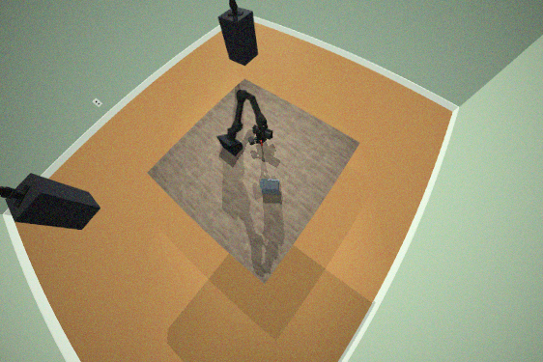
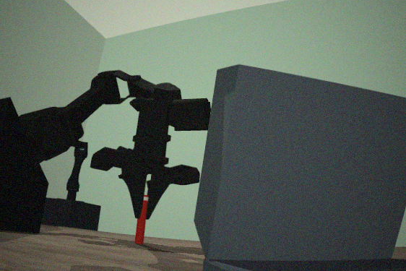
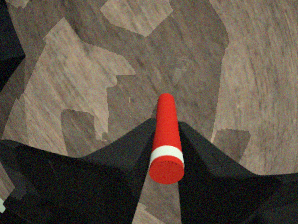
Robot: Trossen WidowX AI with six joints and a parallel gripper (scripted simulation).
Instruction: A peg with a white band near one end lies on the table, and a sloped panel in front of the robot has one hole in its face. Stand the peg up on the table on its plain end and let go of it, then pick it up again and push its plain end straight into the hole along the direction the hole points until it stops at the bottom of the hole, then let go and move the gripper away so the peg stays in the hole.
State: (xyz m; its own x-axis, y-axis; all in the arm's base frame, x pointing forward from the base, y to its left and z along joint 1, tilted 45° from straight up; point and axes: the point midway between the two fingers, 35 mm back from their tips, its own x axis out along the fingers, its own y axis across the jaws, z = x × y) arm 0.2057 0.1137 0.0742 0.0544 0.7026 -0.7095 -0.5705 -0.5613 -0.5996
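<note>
Right now the sloped grey panel is 26 cm ahead of my gripper tip, 25 cm to the right of it and 3 cm above it. From my gripper tip the other things lie so: red peg (2 cm above).
</note>
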